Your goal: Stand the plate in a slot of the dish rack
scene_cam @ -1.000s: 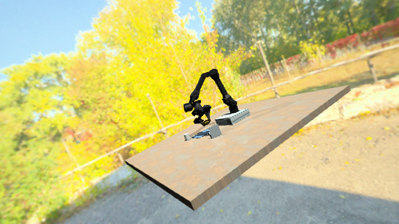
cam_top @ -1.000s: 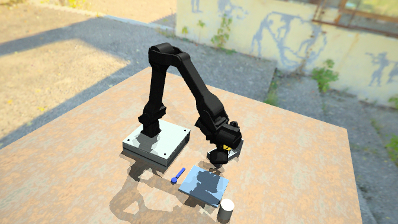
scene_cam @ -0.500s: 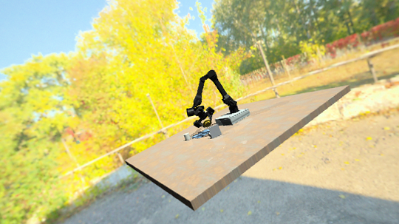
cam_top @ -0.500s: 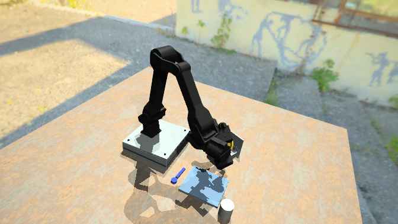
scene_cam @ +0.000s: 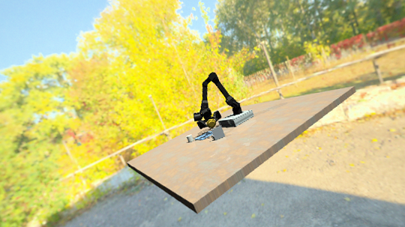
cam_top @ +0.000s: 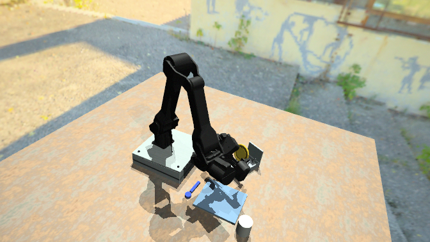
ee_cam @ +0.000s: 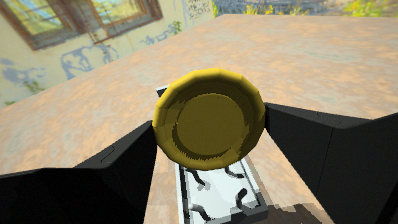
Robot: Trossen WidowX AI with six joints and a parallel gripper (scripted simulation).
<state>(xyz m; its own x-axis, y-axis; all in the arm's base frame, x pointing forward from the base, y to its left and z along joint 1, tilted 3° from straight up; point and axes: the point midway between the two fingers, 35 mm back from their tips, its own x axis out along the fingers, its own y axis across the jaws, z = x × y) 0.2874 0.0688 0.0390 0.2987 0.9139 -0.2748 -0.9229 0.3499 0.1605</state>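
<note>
Right now the grey dish rack is 70 mm below my gripper tip and 30 mm to the left of it. The rest, counted from my gripper tip: yellow plate: 10 mm to the right; blue spoon: 190 mm to the right, 90 mm below, 90 mm behind; light blue mat: 160 mm to the right, 100 mm below, 10 mm ahead.
</note>
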